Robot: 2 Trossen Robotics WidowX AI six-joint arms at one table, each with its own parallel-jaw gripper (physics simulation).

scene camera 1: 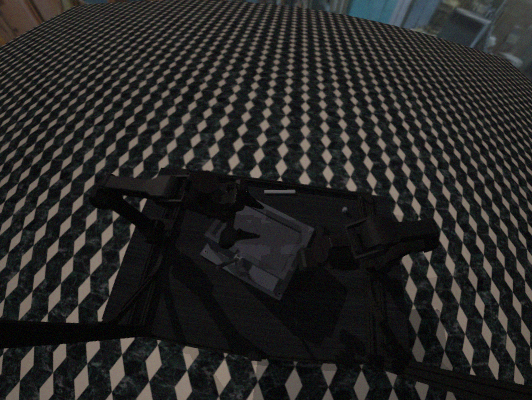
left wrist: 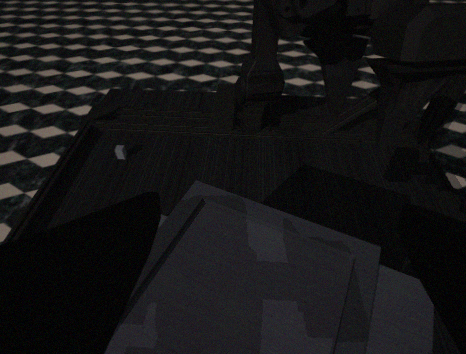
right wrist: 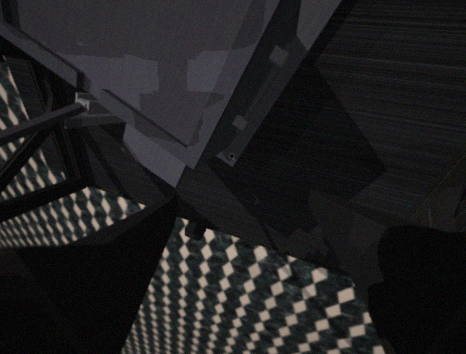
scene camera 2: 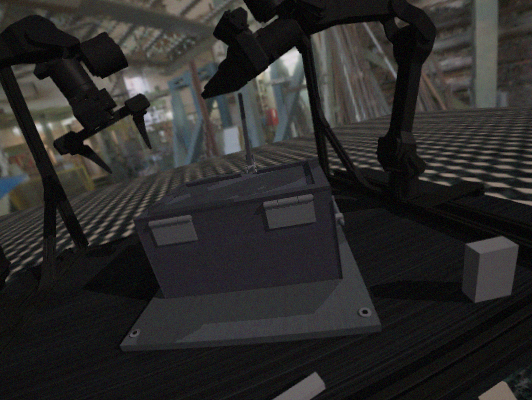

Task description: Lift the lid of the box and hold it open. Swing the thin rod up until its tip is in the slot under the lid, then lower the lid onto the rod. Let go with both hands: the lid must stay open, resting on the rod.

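Where they show: left gripper, fingertip midpoint: (scene camera 1: 261, 222) (left wrist: 278, 210) (scene camera 2: 203, 94); right gripper, fingertip midpoint: (left wrist: 355, 126) (right wrist: 242, 199) (scene camera 2: 131, 160); left arm's base, origin of the base link: (scene camera 1: 160, 239) (scene camera 2: 404, 194); right arm's base, origin of the base link: (scene camera 1: 372, 266) (left wrist: 254, 122) (scene camera 2: 2, 327).
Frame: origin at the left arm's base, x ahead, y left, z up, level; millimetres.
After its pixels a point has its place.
Observation:
The grey box (scene camera 1: 264, 242) @[x 439, y 6, z 144 mm] (scene camera 2: 244, 254) @[x 437, y 132, z 62 mm] stands on its flat base plate (scene camera 2: 264, 317) @[x 439, y 202, z -7 mm] (right wrist: 263, 95) @[x 573, y -19, z 78 mm] on a dark mat, with two hinges facing scene camera 2. Its lid (left wrist: 253, 281) @[x 477, y 3, z 144 mm] (right wrist: 144, 53) @[x 445, y 0, z 144 mm] lies down on the box. The thin rod (scene camera 2: 244, 127) @[x 343, y -101, z 241 mm] stands upright at the box's far edge. My left gripper (scene camera 1: 241, 240) (scene camera 2: 210, 91) @[x 422, y 2, z 318 mm] is open and empty, hovering above the lid close to the rod's tip. My right gripper (scene camera 1: 324, 244) (scene camera 2: 125, 159) @[x 594, y -86, z 231 mm] (right wrist: 242, 199) @[x 594, y -86, z 231 mm] is open and empty, beside and above the box's side, clear of it.
The dark mat (scene camera 1: 225, 317) @[x 331, y -256, z -19 mm] (scene camera 2: 403, 357) @[x 313, y 331, z -19 mm] lies on a checkered floor (scene camera 1: 304, 99). A small white bar (scene camera 1: 279, 191) @[x 482, y 325, z -9 mm] (scene camera 2: 300, 386) @[x 432, y 315, z -9 mm] lies on the mat behind the hinges. A small grey block (left wrist: 120, 152) @[x 794, y 266, z 0 mm] lies on the mat. The left arm's base (scene camera 2: 399, 159) stands behind the box, and the right arm's base (left wrist: 263, 77) @[x 860, y -8, z 137 mm] shows too.

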